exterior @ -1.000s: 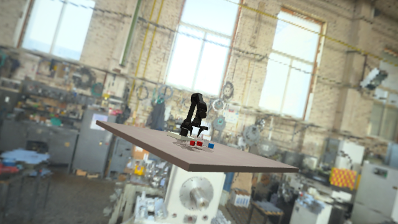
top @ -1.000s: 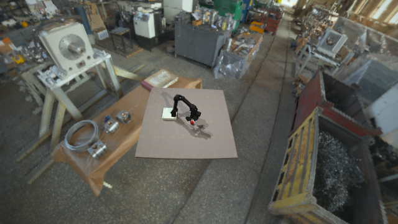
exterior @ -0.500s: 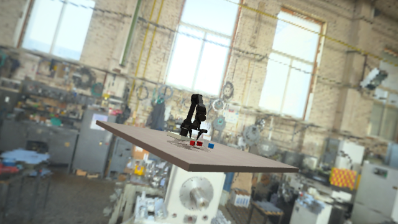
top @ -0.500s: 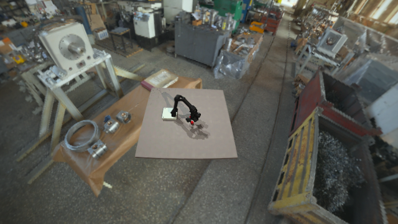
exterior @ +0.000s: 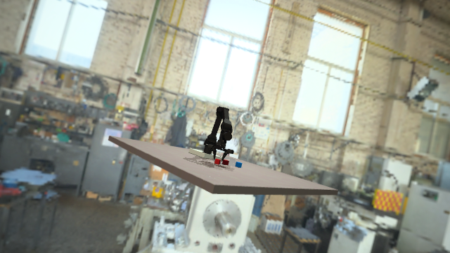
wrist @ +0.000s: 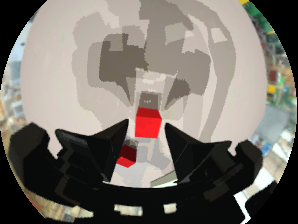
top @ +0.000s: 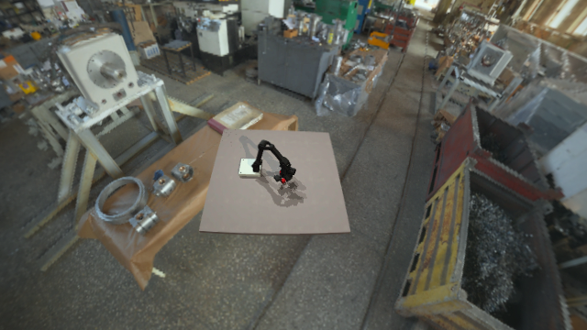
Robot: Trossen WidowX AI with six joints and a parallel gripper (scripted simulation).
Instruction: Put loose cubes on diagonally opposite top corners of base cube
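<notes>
The blue base cube lies 20 mm ahead of my gripper tip, 200 mm to the left of it and 10 mm below it.
</notes>
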